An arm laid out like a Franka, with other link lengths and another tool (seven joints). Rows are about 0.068 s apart.
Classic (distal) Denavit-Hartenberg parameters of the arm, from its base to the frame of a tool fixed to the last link. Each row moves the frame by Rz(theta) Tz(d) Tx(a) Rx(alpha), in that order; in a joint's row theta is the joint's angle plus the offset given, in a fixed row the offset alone. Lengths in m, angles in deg.
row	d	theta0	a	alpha
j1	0.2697	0	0	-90
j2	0	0	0	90
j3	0.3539	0	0.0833	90
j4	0	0	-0.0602	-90
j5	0.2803	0	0	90
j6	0	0	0.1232	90
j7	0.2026	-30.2	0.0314	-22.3
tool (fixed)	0.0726	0	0	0
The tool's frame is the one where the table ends.
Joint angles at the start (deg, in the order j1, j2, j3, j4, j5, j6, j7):
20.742 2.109 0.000 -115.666 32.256 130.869 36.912
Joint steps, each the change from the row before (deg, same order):
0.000 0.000 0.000 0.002 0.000 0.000 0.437
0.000 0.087 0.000 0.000 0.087 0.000 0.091
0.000 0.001 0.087 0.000 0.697 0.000 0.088
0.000 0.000 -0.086 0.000 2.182 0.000 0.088
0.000 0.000 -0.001 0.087 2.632 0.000 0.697
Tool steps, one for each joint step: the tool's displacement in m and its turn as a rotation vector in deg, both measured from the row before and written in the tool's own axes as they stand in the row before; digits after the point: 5 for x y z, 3 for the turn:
-0.00020 0.00021 0.00008 0.001 -0.164 0.404
-0.00010 -0.00004 0.00087 0.026 -0.141 0.140
-0.00089 -0.00197 -0.00013 0.532 -0.281 0.392
-0.00084 -0.00315 -0.00075 1.628 -0.757 1.407
-0.00139 -0.00473 -0.00138 2.015 -1.092 2.125

